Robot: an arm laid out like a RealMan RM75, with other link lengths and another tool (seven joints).
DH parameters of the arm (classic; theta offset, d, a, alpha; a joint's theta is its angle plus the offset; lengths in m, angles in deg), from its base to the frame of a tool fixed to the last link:
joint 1: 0 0.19 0 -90
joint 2: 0 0 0 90
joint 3: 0 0.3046 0 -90
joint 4: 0 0 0 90
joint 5: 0 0.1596 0 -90
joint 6: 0 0 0 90
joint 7: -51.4 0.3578 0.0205 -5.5
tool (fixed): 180 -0.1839 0 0
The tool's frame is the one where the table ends.
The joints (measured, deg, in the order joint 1, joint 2, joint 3, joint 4, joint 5, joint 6, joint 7), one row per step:
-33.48 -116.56 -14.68 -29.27 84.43 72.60 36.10
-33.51 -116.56 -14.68 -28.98 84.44 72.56 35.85
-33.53 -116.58 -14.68 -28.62 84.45 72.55 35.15
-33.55 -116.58 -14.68 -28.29 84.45 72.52 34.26
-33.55 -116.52 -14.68 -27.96 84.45 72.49 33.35
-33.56 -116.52 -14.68 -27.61 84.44 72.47 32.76
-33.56 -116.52 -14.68 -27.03 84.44 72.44 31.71
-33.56 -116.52 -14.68 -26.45 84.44 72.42 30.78
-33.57 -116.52 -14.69 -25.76 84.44 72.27 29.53
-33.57 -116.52 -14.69 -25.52 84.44 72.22 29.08
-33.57 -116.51 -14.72 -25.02 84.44 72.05 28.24
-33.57 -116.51 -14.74 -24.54 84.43 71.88 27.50
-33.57 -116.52 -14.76 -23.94 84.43 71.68 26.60
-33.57 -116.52 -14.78 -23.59 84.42 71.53 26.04
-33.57 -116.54 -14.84 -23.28 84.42 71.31 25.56
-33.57 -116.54 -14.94 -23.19 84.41 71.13 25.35
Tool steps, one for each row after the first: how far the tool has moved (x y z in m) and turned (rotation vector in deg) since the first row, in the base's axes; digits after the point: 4 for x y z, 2 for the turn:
-0.0007 0.0004 0.0005 0.03 0.02 0.04
-0.0016 0.0007 0.0011 0.01 -0.36 0.09
-0.0027 0.0011 0.0016 -0.06 -0.94 0.13
-0.0041 0.0016 0.0026 -0.11 -1.48 0.20
-0.0052 0.0019 0.0033 -0.09 -1.76 0.27
-0.0071 0.0023 0.0045 -0.09 -2.27 0.39
-0.0089 0.0028 0.0057 -0.04 -2.67 0.51
-0.0113 0.0034 0.0069 -0.11 -3.28 0.70
-0.0121 0.0036 0.0073 -0.14 -3.50 0.77
-0.0140 0.0041 0.0081 -0.20 -3.87 0.97
-0.0158 0.0045 0.0089 -0.25 -4.17 1.17
-0.0179 0.0050 0.0098 -0.31 -4.52 1.40
-0.0192 0.0054 0.0103 -0.36 -4.75 1.57
-0.0205 0.0057 0.0105 -0.45 -4.97 1.79
-0.0213 0.0059 0.0105 -0.51 -5.13 1.96

